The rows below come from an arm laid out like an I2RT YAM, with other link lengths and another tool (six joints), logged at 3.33 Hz.
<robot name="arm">
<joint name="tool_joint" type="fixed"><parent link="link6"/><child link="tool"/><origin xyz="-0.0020 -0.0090 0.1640" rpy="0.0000 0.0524 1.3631"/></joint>
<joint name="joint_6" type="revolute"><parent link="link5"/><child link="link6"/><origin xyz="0.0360 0.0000 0.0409" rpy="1.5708 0.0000 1.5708"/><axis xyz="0 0 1"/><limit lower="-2.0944" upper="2.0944"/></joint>
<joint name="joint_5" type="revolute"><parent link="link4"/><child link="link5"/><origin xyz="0.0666 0.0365 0.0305" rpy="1.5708 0.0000 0.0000"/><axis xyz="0 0 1"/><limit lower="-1.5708" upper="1.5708"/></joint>
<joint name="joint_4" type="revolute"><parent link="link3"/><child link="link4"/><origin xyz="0.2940 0.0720 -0.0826" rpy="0.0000 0.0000 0.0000"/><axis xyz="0 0 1"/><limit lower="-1.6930" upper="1.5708"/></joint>
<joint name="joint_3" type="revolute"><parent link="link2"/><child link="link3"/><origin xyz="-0.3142 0.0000 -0.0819" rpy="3.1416 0.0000 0.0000"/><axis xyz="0 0 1"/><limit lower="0.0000" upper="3.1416"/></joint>
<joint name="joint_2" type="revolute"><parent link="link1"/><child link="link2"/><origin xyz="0.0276 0.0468 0.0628" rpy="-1.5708 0.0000 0.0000"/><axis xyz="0 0 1"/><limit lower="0.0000" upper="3.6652"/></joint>
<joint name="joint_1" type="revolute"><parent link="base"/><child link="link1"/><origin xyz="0.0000 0.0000 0.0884" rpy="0.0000 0.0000 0.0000"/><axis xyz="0 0 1"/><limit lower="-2.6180" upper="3.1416"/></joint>
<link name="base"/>
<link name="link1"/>
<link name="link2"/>
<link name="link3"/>
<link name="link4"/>
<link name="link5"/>
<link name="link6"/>
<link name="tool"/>
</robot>
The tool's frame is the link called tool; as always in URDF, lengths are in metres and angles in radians.
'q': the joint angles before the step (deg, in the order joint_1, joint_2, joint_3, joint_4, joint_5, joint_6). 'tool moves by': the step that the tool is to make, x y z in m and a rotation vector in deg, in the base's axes. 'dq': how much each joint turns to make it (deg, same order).
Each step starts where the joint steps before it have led.
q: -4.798 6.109 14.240 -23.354 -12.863 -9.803
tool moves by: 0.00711 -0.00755 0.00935 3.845 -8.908 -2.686
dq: -0.001 -5.879 -6.231 9.969 1.813 5.092
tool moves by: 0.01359 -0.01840 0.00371 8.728 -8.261 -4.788
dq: 0.132 0.043 -7.540 16.566 4.744 9.574
